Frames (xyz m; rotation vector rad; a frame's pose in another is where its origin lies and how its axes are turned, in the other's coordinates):
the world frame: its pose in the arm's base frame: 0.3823 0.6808 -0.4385 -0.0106 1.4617 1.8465
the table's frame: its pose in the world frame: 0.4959 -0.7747 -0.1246 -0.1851 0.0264 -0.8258
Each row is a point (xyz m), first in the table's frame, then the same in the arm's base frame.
Working: the table's frame: its pose in the arm's base frame: 0.4118 0.8878 -1.3429 -0.6343 1.0547 1.2773

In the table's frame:
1: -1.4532 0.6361 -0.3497
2: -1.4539 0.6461 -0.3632
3: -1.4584 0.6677 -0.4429
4: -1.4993 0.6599 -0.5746
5: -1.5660 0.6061 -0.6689
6: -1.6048 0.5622 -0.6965
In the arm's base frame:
1: -0.2253 0.0737 -0.0898
2: -0.2385 0.0639 -0.0933
3: -0.2808 -0.0022 -0.1193
4: -0.3073 -0.1362 -0.1396
5: -0.2782 -0.2598 -0.1287
6: -0.2417 -0.3109 -0.1129

